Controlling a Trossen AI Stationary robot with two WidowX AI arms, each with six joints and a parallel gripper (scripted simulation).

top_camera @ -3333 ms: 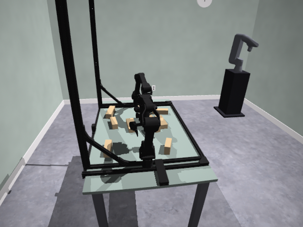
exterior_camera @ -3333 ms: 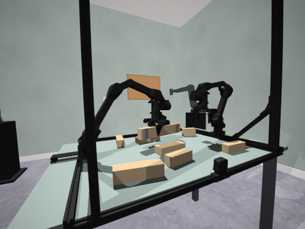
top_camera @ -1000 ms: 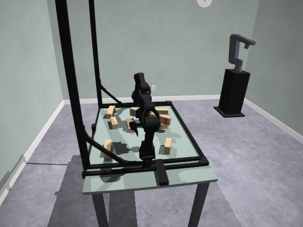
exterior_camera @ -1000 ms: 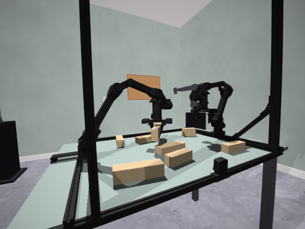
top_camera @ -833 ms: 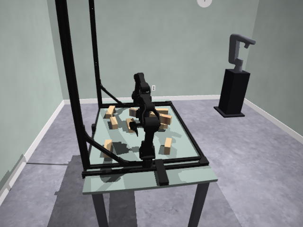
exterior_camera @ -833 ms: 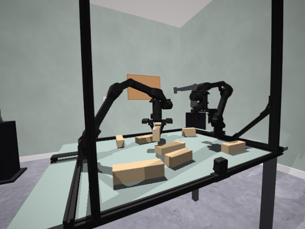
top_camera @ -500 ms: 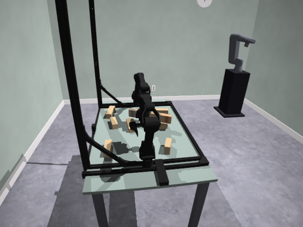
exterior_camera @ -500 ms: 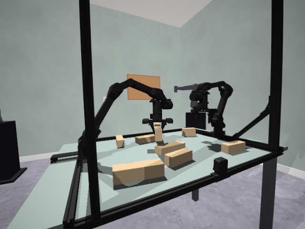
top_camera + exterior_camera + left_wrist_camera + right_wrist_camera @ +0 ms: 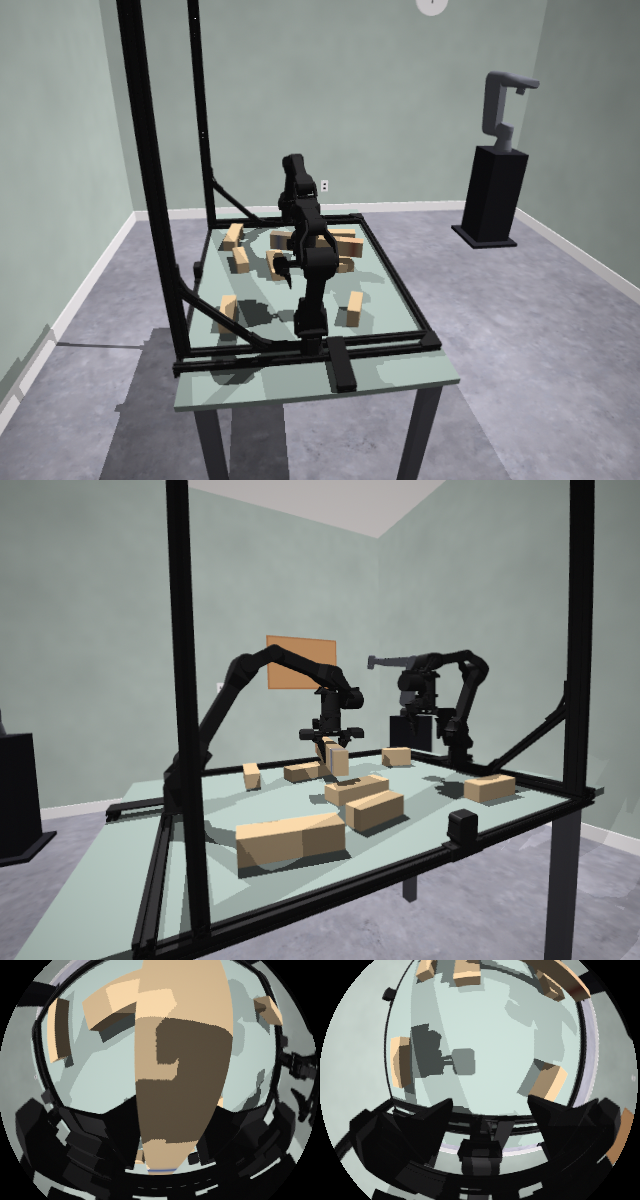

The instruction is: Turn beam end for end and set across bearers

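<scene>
Now: the beam 5 cm ahead of my left hand, 1 cm to the right of it and 1 cm below it.
</scene>
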